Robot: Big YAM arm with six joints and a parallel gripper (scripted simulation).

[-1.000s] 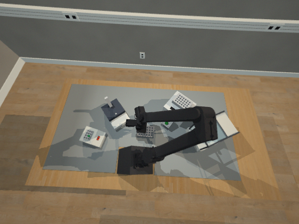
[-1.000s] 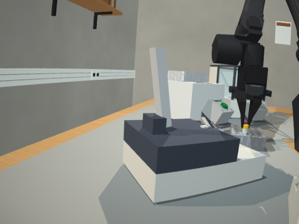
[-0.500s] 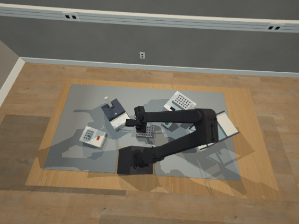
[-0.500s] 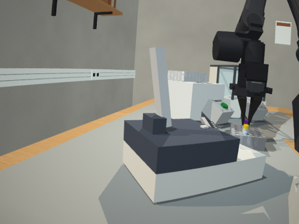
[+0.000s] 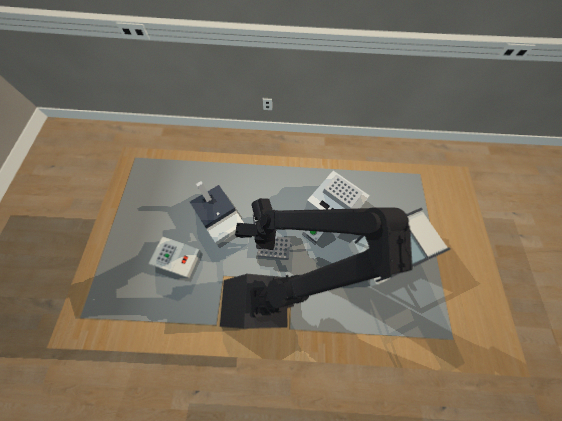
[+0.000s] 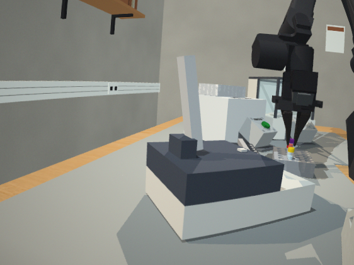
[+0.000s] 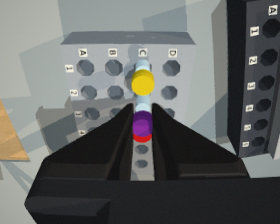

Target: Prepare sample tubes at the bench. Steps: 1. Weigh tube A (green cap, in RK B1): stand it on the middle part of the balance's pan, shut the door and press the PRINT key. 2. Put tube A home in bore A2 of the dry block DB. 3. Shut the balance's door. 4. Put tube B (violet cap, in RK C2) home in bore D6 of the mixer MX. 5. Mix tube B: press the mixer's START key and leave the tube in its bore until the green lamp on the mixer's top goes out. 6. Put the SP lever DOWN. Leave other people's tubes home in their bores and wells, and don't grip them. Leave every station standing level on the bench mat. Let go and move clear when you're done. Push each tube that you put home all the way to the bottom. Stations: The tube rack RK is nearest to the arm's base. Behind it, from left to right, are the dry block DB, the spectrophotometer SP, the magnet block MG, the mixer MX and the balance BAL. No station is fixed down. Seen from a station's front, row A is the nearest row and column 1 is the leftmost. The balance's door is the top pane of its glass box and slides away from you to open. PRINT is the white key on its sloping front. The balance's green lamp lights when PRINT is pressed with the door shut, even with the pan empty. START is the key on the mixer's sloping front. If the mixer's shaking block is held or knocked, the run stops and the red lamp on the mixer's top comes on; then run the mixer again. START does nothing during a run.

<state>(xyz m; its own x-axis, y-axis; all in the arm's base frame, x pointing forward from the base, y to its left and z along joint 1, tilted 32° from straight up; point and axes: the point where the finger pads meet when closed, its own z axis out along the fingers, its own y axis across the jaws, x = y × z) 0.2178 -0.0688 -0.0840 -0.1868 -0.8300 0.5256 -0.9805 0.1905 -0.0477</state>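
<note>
Right now the rack RK is 2 cm behind my hand, 3 cm to the right of it and 5 cm below it. Also, from my hand: violet-capped tube B: 2 cm below; magnet block: 10 cm ahead, 2 cm to the right, 4 cm below; green start key: 2 cm ahead, 19 cm to the right, 1 cm above.
</note>
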